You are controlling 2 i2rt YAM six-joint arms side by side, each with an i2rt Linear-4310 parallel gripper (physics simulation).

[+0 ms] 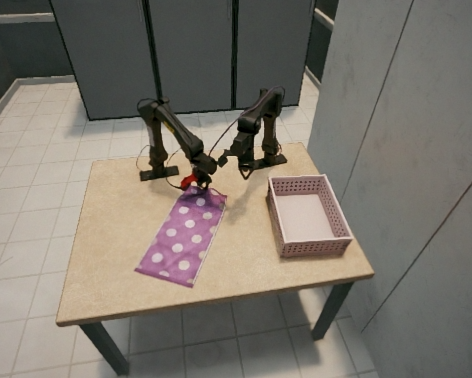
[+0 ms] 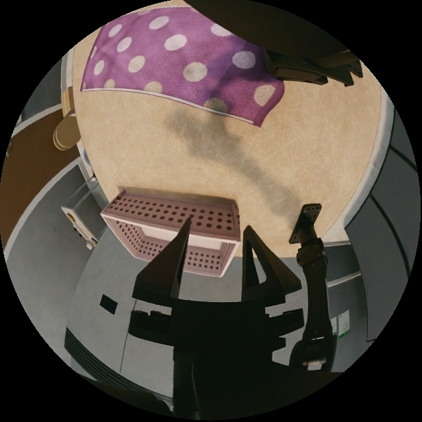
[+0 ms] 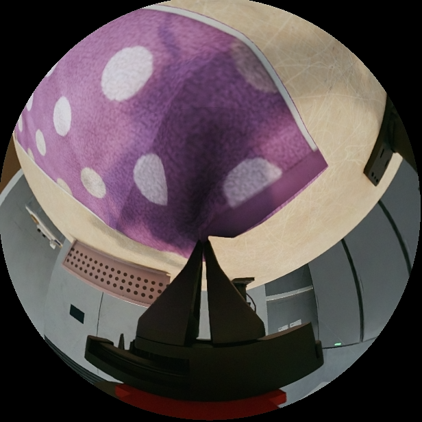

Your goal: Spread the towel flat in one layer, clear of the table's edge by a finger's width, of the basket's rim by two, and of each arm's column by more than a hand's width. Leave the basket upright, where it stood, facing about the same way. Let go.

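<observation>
A purple towel with white dots [image 1: 186, 240] [image 2: 160, 60] [image 3: 150, 120] lies as a long strip on the left part of the table. Its far end is creased and bent at the right gripper; I cannot tell whether it lies in one layer. My right gripper [image 1: 204, 187] [image 3: 203, 244] is shut on the far end of the towel. My left gripper [image 1: 245, 175] [image 2: 218, 225] is partly open and empty, above the table behind the basket, apart from the towel. The pink basket [image 1: 315, 247] [image 2: 172, 209] [image 3: 117, 276] stands upright and empty at the right.
The wooden table [image 1: 107, 220] carries both arms at its back edge. The right arm's column [image 1: 156, 145] stands behind the towel's far end. The left arm's column [image 1: 270, 135] stands behind the basket. A grey wall is beyond the table's right side.
</observation>
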